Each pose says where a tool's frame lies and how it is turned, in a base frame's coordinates. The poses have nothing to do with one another.
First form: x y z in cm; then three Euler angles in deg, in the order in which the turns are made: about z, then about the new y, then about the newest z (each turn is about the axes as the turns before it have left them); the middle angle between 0 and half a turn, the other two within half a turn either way.
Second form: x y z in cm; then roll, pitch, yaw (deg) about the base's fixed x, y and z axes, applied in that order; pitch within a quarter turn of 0, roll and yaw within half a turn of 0. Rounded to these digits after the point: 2 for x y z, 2 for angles.
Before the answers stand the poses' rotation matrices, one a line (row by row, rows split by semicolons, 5 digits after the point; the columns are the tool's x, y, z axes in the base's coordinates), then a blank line. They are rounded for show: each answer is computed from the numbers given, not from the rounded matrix.
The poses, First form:
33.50 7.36 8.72 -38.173 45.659 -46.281
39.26 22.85 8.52 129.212 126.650 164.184
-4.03 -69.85 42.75 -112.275 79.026 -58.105
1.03 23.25 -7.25 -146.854 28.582 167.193
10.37 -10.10 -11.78 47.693 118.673 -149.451
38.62 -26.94 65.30 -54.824 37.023 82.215
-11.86 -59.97 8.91 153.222 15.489 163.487
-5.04 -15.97 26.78 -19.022 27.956 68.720
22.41 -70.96 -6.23 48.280 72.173 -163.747
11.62 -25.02 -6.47 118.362 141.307 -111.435
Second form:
-0.06694 0.82426 0.56225; -0.86672 0.23113 -0.44202; -0.49429 -0.51690 0.69893
-0.57426 0.64263 -0.50721; 0.27269 0.73431 0.62163; 0.77192 0.21867 -0.59693
-0.82379 0.42767 -0.37212; 0.22875 -0.34984 -0.90845; -0.51870 -0.83349 0.19036
0.83815 -0.37019 -0.40057; 0.28260 0.92288 -0.26159; 0.46651 0.10605 0.87813
0.65403 0.47274 0.59056; -0.03653 -0.76003 0.64886; 0.75559 -0.44595 -0.47981
0.87216 -0.34499 0.34688; 0.48238 0.72462 -0.49218; -0.08156 0.59659 0.79839
0.69679 0.67649 -0.23841; -0.67002 0.73253 0.12032; 0.25604 0.07591 0.96368
0.60678 -0.65985 0.44319; 0.77645 0.61138 -0.15279; -0.17014 0.43683 0.88331
0.01331 0.77360 0.63354; -0.40563 -0.57494 0.71057; 0.91394 -0.26644 0.30614
0.68360 0.66671 -0.29697; 0.69318 -0.46571 0.55011; 0.22846 -0.58191 -0.78051

33.50 7.36 8.72 -36.49 29.62 -94.42
39.26 22.85 8.52 159.88 -50.53 154.60
-4.03 -69.85 42.75 -77.13 31.25 164.48
1.03 23.25 -7.25 6.89 -27.81 18.63
10.37 -10.10 -11.78 -137.09 -49.08 -3.20
38.62 -26.94 65.30 36.77 4.68 28.95
-11.86 -59.97 8.91 4.50 -14.84 -43.88
-5.04 -15.97 26.78 26.31 9.80 51.99
22.41 -70.96 -6.23 -41.03 -66.06 -88.12
11.62 -25.02 -6.47 -143.29 -13.21 45.40

